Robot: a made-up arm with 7 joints. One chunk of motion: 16 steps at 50 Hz.
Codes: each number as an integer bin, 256 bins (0 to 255) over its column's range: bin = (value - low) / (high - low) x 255, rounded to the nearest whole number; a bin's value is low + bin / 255 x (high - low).
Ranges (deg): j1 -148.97..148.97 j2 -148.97..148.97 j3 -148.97..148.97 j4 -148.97..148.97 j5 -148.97..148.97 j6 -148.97..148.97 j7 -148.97..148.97
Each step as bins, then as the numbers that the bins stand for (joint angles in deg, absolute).
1 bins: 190 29 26 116 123 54 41
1 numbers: 73.02 -115.09 -118.59 -13.44 -5.26 -85.88 -101.07
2 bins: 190 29 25 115 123 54 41
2 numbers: 73.02 -115.09 -119.76 -14.60 -5.26 -85.88 -101.07
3 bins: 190 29 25 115 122 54 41
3 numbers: 73.02 -115.09 -119.76 -14.60 -6.43 -85.88 -101.07
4 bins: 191 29 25 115 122 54 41
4 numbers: 74.19 -115.09 -119.76 -14.60 -6.43 -85.88 -101.07
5 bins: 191 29 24 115 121 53 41
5 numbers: 74.19 -115.09 -120.93 -14.60 -7.59 -87.05 -101.07
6 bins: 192 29 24 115 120 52 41
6 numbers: 75.36 -115.09 -120.93 -14.60 -8.76 -88.21 -101.07
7 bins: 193 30 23 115 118 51 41
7 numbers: 76.53 -113.92 -122.10 -14.60 -11.10 -89.38 -101.07
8 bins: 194 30 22 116 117 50 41
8 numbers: 77.70 -113.92 -123.27 -13.44 -12.27 -90.55 -101.07
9 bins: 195 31 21 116 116 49 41
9 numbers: 78.87 -112.75 -124.43 -13.44 -13.44 -91.72 -101.07
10 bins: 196 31 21 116 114 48 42
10 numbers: 80.03 -112.75 -124.43 -13.44 -15.77 -92.89 -99.90
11 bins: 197 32 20 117 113 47 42
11 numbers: 81.20 -111.58 -125.60 -12.27 -16.94 -94.06 -99.90
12 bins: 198 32 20 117 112 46 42
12 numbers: 82.37 -111.58 -125.60 -12.27 -18.11 -95.22 -99.90
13 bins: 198 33 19 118 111 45 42
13 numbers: 82.37 -110.41 -126.77 -11.10 -19.28 -96.39 -99.90
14 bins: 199 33 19 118 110 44 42
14 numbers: 83.54 -110.41 -126.77 -11.10 -20.45 -97.56 -99.90
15 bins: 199 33 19 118 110 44 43
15 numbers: 83.54 -110.41 -126.77 -11.10 -20.45 -97.56 -98.73
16 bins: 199 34 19 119 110 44 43
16 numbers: 83.54 -109.24 -126.77 -9.93 -20.45 -97.56 -98.73
